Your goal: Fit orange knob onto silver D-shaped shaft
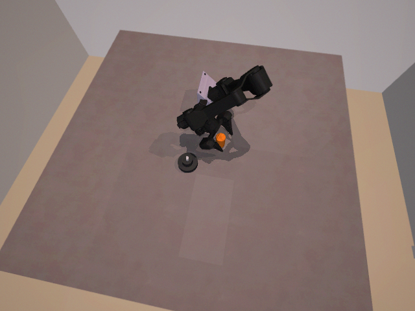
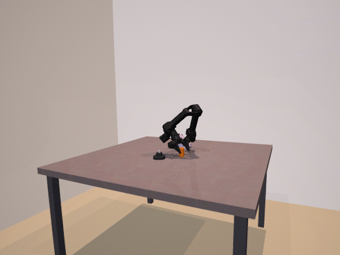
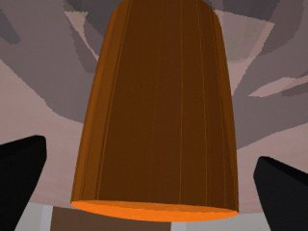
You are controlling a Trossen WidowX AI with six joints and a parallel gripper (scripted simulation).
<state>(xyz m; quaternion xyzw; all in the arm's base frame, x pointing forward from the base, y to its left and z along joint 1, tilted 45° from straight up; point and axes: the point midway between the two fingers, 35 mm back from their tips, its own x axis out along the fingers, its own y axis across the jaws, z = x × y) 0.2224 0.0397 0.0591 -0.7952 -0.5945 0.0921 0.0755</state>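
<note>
My gripper tip is now 10 mm past the orange knob, 30 mm to the left of it and 10 mm below it. Round my gripper tip: black round pedestal 100 mm ahead, 150 mm to the right.
</note>
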